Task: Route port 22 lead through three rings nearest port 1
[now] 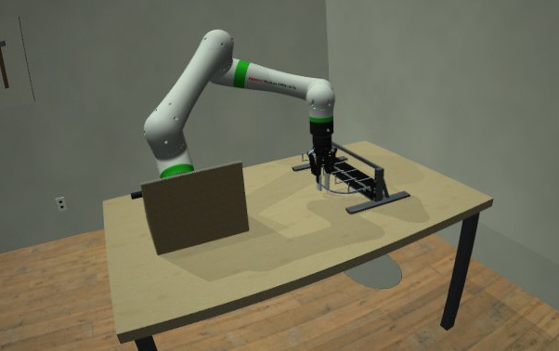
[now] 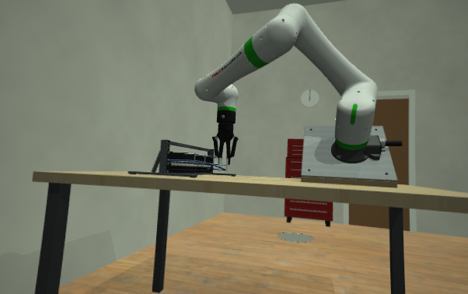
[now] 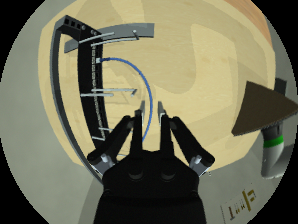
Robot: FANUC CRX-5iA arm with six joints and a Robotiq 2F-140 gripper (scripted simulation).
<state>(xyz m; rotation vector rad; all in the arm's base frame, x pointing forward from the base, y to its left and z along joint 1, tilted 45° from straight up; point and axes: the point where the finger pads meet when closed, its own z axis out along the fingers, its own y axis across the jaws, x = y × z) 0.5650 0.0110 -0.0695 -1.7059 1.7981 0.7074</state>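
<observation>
My gripper is now 15 cm short of the black rack, 4 cm to the right of it and 1 cm below it.
</observation>
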